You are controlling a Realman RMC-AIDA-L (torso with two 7-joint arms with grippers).
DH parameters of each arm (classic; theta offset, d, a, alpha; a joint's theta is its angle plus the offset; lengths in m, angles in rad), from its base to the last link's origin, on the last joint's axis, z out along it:
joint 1: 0 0.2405 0 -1.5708
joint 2: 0 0 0 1.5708
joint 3: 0 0.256 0 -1.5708
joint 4: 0 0 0 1.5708
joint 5: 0 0.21 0 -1.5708
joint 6: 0 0 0 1.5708
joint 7: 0 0.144 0 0
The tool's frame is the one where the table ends.
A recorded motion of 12 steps. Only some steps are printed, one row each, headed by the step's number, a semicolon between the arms.
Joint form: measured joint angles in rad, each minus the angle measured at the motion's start. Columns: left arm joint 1, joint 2, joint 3, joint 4, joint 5, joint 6, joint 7; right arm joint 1, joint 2, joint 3, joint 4, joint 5, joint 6, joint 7.
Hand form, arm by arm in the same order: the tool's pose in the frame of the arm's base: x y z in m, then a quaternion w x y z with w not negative. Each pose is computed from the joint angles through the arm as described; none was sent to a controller.
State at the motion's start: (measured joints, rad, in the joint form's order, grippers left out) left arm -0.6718 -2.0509 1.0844 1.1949 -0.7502 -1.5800 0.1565; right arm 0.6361 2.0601 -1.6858 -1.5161 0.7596 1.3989 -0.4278
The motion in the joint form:
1: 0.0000 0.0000 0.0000 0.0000 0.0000 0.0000 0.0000; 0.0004 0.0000 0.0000 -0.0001 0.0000 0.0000 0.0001
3: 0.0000 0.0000 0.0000 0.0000 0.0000 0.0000 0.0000; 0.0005 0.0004 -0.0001 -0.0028 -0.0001 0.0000 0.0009
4: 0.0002 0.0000 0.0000 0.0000 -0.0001 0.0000 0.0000; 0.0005 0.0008 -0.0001 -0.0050 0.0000 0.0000 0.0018
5: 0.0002 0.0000 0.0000 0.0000 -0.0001 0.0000 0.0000; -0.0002 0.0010 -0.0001 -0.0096 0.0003 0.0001 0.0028
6: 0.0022 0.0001 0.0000 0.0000 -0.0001 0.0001 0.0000; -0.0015 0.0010 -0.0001 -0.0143 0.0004 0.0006 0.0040
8: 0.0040 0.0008 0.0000 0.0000 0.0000 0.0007 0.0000; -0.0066 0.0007 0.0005 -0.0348 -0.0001 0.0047 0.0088
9: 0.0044 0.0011 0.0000 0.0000 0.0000 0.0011 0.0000; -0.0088 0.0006 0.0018 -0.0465 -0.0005 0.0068 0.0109
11: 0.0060 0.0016 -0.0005 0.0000 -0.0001 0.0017 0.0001; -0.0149 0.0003 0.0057 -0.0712 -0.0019 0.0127 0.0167
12: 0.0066 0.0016 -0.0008 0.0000 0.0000 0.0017 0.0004; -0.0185 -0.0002 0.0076 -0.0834 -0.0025 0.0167 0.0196
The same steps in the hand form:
1: -0.1797 0.3771 0.0291 0.13744 -0.77859 -0.61227 -0.00568; 0.0888 0.3341 -0.0430 0.13832 -0.96179 0.22118 -0.08306
3: -0.1797 0.3771 0.0291 0.13744 -0.77859 -0.61227 -0.00568; 0.0880 0.3340 -0.0428 0.13860 -0.96199 0.22046 -0.08219
4: -0.1798 0.3771 0.0291 0.13740 -0.77854 -0.61234 -0.00570; 0.0874 0.3338 -0.0427 0.13877 -0.96213 0.22007 -0.08137
5: -0.1798 0.3771 0.0291 0.13740 -0.77854 -0.61234 -0.00570; 0.0865 0.3336 -0.0423 0.13922 -0.96239 0.21916 -0.07998
6: -0.1806 0.3767 0.0291 0.13749 -0.77792 -0.61311 -0.00559; 0.0858 0.3332 -0.0419 0.13970 -0.96254 0.21861 -0.07887
8: -0.1814 0.3766 0.0294 0.13809 -0.77733 -0.61373 -0.00555; 0.0833 0.3318 -0.0397 0.14186 -0.96313 0.21595 -0.07499
9: -0.1816 0.3766 0.0295 0.13838 -0.77719 -0.61384 -0.00562; 0.0815 0.3312 -0.0383 0.14345 -0.96352 0.21403 -0.07241
11: -0.1822 0.3765 0.0298 0.13886 -0.77661 -0.61446 -0.00588; 0.0787 0.3299 -0.0349 0.14699 -0.96386 0.21173 -0.06744
12: -0.1825 0.3764 0.0299 0.13893 -0.77645 -0.61464 -0.00590; 0.0777 0.3291 -0.0332 0.14851 -0.96392 0.21096 -0.06558

